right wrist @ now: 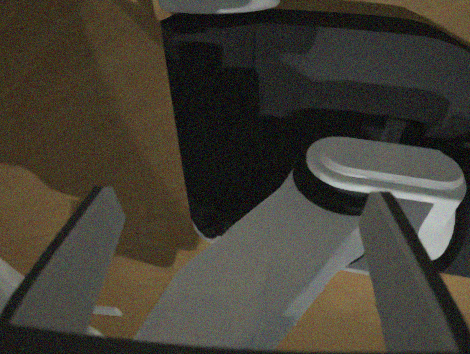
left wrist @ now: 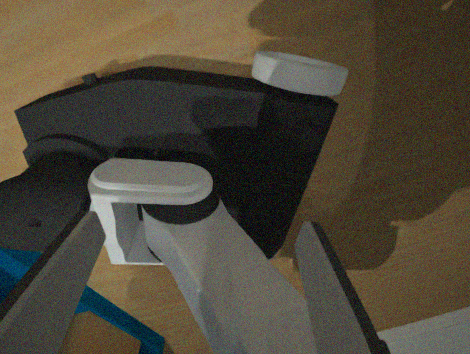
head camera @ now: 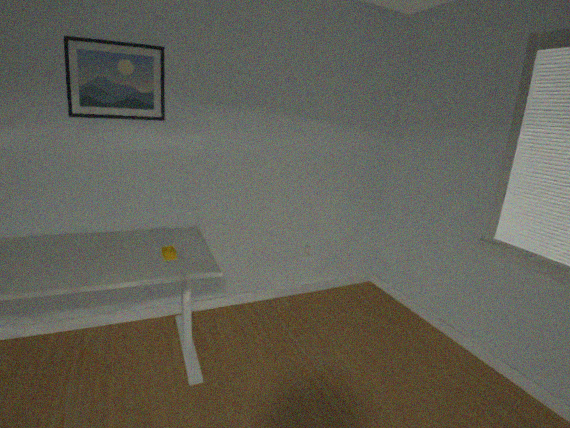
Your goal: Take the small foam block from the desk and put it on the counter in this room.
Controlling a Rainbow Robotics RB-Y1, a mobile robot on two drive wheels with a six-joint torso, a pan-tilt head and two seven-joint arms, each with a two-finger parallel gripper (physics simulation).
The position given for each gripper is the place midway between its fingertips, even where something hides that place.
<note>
In view: the left gripper [left wrist: 202, 229], the right gripper [right wrist: 237, 205], a framed picture [head camera: 105, 79] and a window with blinds [head camera: 521, 229].
</note>
